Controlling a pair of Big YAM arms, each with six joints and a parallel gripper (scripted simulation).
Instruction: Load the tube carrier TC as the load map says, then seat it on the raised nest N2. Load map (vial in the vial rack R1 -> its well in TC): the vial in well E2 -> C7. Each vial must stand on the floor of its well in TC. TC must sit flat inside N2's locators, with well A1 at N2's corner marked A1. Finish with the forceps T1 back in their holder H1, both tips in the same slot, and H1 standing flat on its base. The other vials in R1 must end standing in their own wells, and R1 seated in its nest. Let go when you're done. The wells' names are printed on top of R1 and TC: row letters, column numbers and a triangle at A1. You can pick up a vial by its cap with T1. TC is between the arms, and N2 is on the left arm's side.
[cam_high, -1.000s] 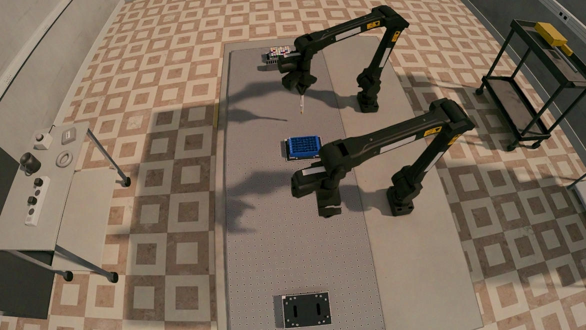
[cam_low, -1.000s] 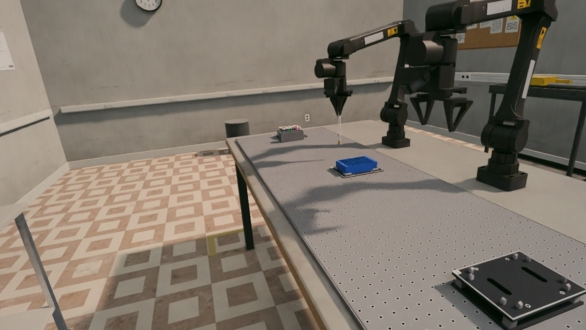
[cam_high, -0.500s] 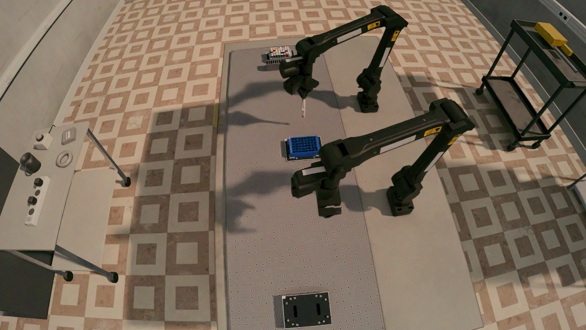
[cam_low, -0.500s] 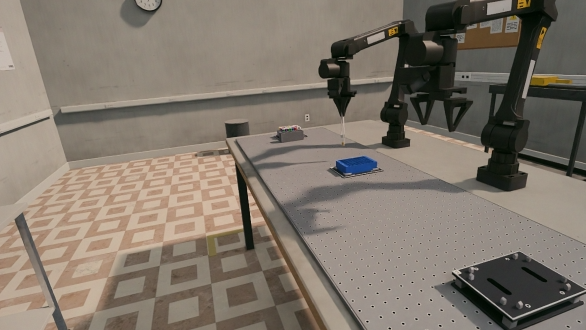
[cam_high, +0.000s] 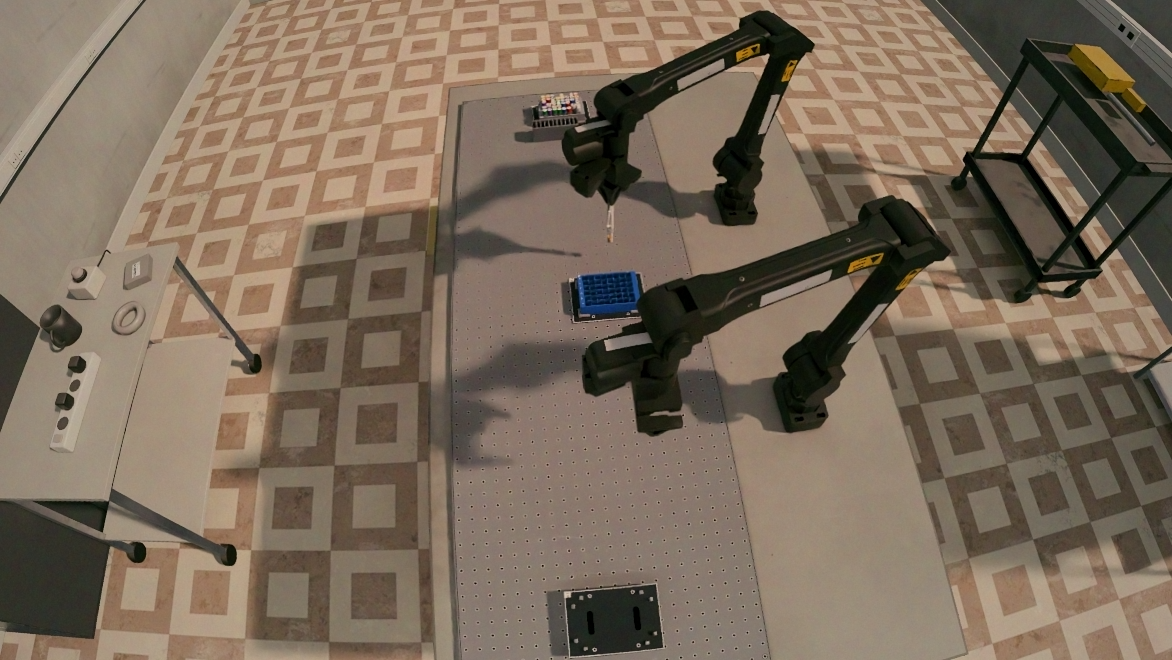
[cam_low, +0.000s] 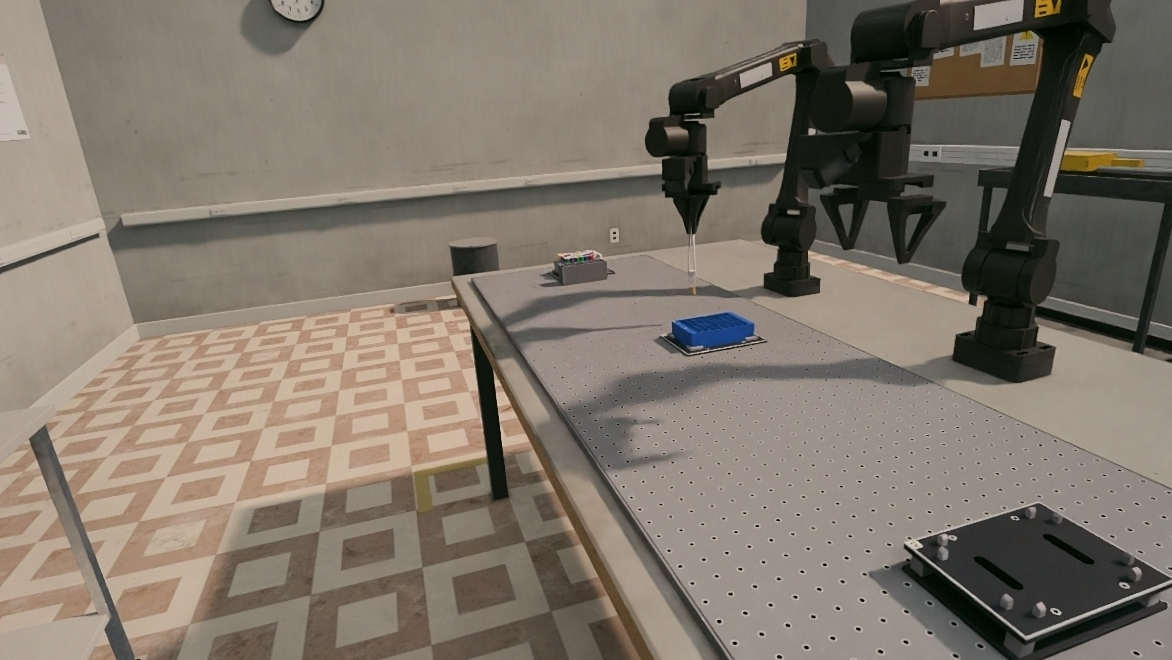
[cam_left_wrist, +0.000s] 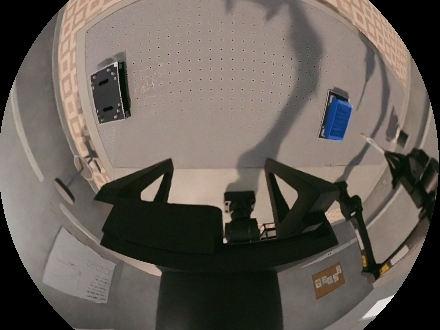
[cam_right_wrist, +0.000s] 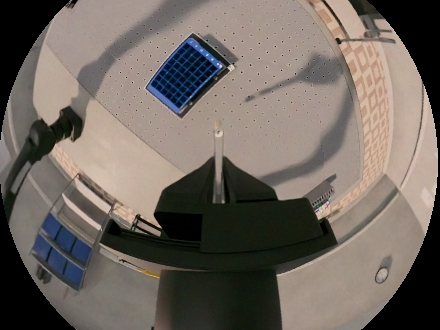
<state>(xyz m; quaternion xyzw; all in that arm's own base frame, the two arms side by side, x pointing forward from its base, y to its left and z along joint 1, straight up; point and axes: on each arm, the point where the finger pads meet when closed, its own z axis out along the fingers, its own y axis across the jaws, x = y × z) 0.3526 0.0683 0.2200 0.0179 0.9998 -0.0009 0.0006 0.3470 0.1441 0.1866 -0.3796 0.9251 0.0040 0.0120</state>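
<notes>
The forceps T1 lies 30 mm below my right hand. From my right hand the other things lie so: nest N2: 90 mm ahead, 800 mm to the left, 170 mm below.
</notes>
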